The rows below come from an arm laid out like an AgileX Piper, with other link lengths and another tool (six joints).
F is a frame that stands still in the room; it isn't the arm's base.
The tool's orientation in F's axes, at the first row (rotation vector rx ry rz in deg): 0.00, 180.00, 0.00
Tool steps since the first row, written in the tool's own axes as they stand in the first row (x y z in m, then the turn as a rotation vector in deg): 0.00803, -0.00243, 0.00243, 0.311, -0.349, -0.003; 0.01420, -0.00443, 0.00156, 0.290, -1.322, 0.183; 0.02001, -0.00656, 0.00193, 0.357, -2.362, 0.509; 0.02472, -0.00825, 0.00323, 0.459, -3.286, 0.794; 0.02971, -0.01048, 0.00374, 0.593, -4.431, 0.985; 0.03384, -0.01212, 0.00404, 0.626, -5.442, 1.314; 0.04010, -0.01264, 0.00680, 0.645, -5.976, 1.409
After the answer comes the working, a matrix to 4 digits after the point.
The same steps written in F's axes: -0.00803, -0.00243, -0.00243, -0.311, -0.349, 0.003; -0.01420, -0.00443, -0.00156, -0.290, -1.322, -0.183; -0.02001, -0.00656, -0.00193, -0.357, -2.362, -0.509; -0.02472, -0.00825, -0.00323, -0.459, -3.286, -0.794; -0.02971, -0.01048, -0.00374, -0.593, -4.431, -0.985; -0.03384, -0.01212, -0.00404, -0.626, -5.442, -1.314; -0.04010, -0.01264, -0.00680, -0.645, -5.976, -1.409
The tool's axes in the first row as the columns of a matrix, in F's axes (rounded; the answer above uses it unrounded):
-1.0000, 0.0000, 0.0000
0.0000, 1.0000, 0.0000
0.0000, 0.0000, -1.0000

